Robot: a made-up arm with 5 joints. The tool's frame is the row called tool. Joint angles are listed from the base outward. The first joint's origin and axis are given. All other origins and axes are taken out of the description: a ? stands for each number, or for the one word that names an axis. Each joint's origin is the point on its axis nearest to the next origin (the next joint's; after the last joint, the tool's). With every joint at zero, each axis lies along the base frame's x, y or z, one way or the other. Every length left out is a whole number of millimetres.
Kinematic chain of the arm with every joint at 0, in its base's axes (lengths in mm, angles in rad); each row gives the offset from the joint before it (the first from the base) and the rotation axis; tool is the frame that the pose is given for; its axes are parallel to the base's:
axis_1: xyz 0 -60 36 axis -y
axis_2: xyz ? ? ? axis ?
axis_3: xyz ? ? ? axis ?
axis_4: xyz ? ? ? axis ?
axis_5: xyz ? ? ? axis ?
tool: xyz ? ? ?
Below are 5 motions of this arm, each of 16 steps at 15 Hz.
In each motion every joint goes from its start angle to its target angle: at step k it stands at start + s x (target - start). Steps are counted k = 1, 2, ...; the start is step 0. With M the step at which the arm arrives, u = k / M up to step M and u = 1 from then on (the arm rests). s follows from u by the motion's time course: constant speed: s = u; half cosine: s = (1 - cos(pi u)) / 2; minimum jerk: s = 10 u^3 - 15 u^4 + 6 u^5.
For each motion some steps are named. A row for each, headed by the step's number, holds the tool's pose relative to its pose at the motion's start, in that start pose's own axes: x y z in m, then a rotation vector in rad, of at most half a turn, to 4 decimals.
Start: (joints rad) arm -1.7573 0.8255 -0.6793 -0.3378 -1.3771
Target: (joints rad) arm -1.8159 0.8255 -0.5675 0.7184 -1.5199
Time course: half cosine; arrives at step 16
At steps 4, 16:
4: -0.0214 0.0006 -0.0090 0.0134 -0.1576 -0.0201
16: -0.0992 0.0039 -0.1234 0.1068 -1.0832 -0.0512

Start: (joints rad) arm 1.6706 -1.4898 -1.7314 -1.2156 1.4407
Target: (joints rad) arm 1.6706 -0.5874 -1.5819 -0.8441 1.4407
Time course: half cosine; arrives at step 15
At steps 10, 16:
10: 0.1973 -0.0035 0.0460 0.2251 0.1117 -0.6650
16: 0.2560 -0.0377 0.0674 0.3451 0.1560 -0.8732

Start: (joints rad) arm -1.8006 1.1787 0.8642 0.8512 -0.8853
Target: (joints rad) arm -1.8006 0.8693 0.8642 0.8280 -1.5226
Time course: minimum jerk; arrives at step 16
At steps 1, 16:
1: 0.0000 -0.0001 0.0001 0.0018 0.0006 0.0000
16: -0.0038 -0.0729 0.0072 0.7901 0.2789 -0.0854

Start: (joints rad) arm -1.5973 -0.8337 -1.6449 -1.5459 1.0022
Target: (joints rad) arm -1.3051 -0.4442 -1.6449 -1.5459 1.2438
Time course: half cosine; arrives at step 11
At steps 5, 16:
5: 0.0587 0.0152 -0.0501 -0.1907 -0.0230 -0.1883
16: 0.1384 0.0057 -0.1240 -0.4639 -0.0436 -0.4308

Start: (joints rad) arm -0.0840 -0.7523 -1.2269 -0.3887 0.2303
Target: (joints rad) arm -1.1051 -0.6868 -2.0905 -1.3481 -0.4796
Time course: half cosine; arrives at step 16
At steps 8, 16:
8: -0.0823 -0.1456 0.1549 0.8722 0.5904 0.8454
16: -0.0045 -0.2738 0.1966 1.7979 1.4494 1.4513

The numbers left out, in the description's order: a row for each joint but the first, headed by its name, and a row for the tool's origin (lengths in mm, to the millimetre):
axis_2: xyz -97 0 68, axis -z
axis_3: xyz 82 -28 0, axis -y
axis_4: xyz -66 0 -277, axis -z
axis_5: xyz -64 -75 0, axis -x
tool: xyz 0 98 94

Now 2 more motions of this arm.
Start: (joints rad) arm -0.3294 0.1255 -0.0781 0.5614 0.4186
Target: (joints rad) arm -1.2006 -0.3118 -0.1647 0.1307 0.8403
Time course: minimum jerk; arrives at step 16
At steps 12, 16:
12: -0.1025 -0.1699 0.0745 -0.6425 0.2567 1.0928
16: -0.1037 -0.1911 0.0931 -0.6675 0.2802 1.2302

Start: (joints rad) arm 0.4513 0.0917 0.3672 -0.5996 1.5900
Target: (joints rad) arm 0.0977 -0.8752 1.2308 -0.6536 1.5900
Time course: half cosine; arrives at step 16
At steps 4, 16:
4: 0.0418 0.0114 -0.0050 0.0056 -0.1352 -0.0969
16: 0.2939 -0.0577 0.2074 0.3710 -0.6030 -0.8445

